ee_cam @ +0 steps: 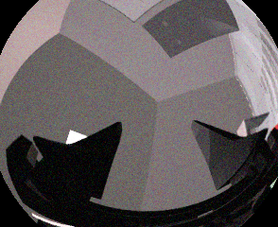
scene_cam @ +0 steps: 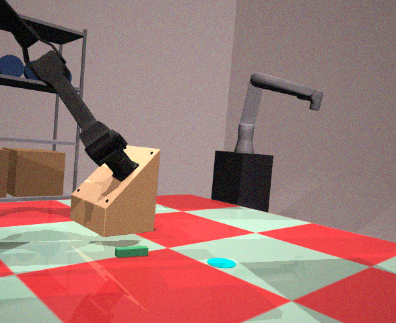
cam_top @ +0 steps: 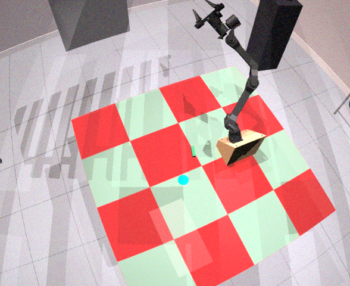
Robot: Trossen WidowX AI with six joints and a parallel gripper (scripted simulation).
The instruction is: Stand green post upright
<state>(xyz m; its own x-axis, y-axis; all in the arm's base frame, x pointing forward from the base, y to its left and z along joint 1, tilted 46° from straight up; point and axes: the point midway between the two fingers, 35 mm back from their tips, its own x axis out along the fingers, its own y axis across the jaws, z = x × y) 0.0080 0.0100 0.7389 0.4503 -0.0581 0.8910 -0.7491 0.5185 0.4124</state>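
The green post is 14 cm ahead of my gripper tip, 47 cm to the left of it and 69 cm below it. Also, from my gripper tip: cyan circle 25 cm ahead, 63 cm to the left, 69 cm below.
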